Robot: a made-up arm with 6 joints. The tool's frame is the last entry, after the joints. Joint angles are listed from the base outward.
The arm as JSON. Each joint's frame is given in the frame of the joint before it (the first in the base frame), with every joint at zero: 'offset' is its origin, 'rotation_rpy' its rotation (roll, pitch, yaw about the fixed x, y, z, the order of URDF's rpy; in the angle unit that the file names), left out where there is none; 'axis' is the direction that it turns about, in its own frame. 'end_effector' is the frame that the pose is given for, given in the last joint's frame.
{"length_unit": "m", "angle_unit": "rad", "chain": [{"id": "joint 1", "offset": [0.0, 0.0, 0.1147], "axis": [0.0, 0.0, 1.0]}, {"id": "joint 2", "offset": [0.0, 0.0, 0.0], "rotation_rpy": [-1.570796, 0.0, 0.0], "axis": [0.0, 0.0, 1.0]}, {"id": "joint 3", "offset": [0.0, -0.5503, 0.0], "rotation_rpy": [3.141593, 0.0, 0.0], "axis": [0.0, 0.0, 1.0]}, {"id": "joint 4", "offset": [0.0, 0.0, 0.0], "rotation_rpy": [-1.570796, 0.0, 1.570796], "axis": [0.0, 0.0, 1.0]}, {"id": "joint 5", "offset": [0.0, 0.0, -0.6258], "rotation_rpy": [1.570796, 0.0, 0.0], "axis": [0.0, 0.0, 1.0]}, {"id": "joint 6", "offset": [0.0, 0.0, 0.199], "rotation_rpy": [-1.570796, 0.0, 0.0], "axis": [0.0, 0.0, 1.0]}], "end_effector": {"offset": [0.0, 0.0, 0.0], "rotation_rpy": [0.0, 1.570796, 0.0]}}
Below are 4 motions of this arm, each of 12 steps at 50 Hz.
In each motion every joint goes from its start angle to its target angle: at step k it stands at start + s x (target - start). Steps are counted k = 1, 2, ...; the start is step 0. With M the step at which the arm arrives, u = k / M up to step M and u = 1 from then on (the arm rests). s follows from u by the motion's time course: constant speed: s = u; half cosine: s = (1 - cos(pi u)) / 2; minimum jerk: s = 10 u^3 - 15 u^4 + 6 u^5.
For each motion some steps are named. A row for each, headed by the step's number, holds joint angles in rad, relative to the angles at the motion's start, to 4 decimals.
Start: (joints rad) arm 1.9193 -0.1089 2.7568 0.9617 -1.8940 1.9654
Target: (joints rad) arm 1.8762 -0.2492 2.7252 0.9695 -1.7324 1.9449
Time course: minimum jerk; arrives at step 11
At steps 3, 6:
3: -0.0056 -0.0181 -0.0041 0.0010 0.0208 -0.0026
6: -0.0252 -0.0820 -0.0185 0.0046 0.0945 -0.0120

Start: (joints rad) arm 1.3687 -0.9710 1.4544 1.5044 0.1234 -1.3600
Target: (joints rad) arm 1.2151 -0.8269 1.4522 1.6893 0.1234 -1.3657
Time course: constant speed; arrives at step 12
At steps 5, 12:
5: -0.0640 0.0600 -0.0009 0.0770 0.0000 -0.0024
12: -0.1536 0.1441 -0.0022 0.1849 0.0000 -0.0057

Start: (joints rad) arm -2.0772 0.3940 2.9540 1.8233 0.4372 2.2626
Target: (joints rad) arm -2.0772 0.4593 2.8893 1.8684 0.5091 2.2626
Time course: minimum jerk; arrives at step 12
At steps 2, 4, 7, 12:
2: 0.0000 0.0023 -0.0023 0.0016 0.0026 0.0000
4: 0.0000 0.0137 -0.0136 0.0095 0.0151 0.0000
7: 0.0000 0.0427 -0.0423 0.0295 0.0470 0.0000
12: 0.0000 0.0653 -0.0647 0.0451 0.0719 0.0000

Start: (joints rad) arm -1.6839 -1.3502 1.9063 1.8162 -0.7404 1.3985
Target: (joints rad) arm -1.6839 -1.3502 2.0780 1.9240 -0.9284 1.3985
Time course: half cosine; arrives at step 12
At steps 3, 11, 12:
3: 0.0000 0.0000 0.0251 0.0158 -0.0275 0.0000
11: 0.0000 0.0000 0.1688 0.1060 -0.1848 0.0000
12: 0.0000 0.0000 0.1717 0.1078 -0.1880 0.0000

